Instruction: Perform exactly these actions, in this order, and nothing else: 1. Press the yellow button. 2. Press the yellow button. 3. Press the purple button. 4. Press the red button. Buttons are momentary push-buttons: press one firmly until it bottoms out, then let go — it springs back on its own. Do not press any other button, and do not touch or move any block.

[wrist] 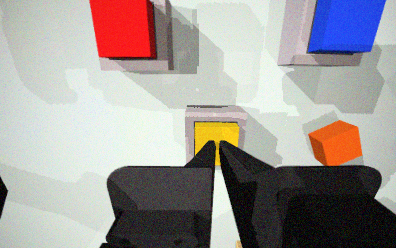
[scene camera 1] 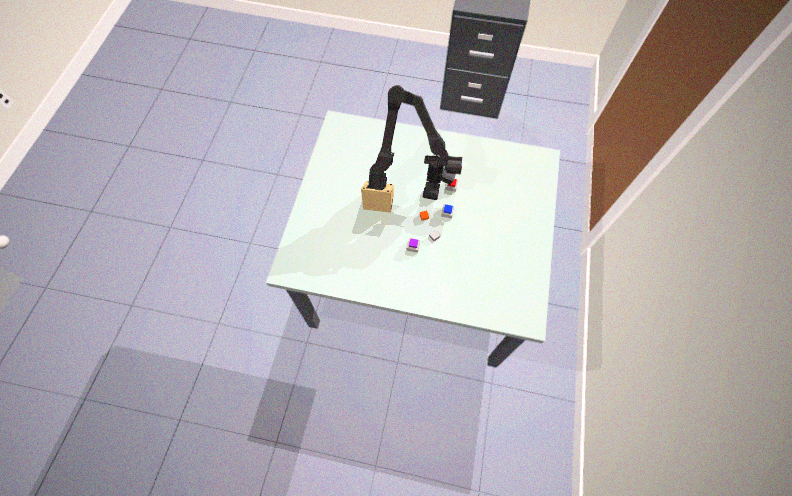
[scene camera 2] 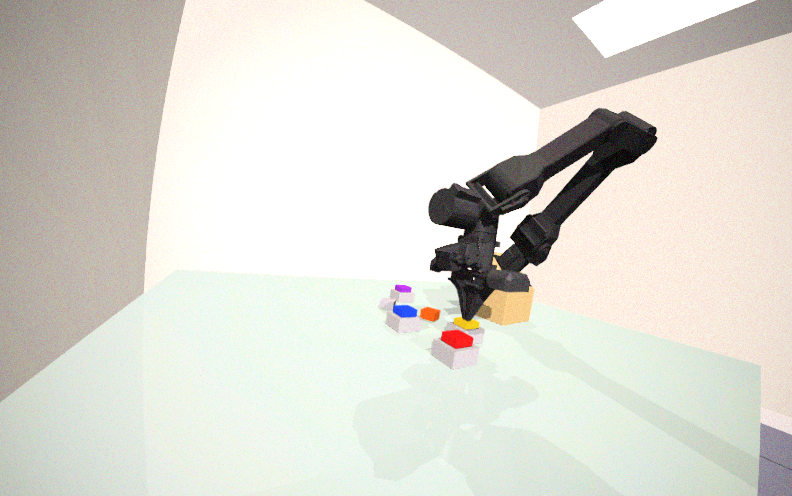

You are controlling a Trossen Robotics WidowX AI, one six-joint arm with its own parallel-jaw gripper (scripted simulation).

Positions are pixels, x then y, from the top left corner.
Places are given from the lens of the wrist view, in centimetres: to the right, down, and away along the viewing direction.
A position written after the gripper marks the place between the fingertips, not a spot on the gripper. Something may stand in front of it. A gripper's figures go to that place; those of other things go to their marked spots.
gripper [wrist: 216, 146]: 1, 2, 12
yellow button [wrist: 204, 131]: 0, 0, 11
orange block [wrist: 338, 143]: 12, 2, 13
The marked spots on the yellow button and the orange block are 12 cm apart.
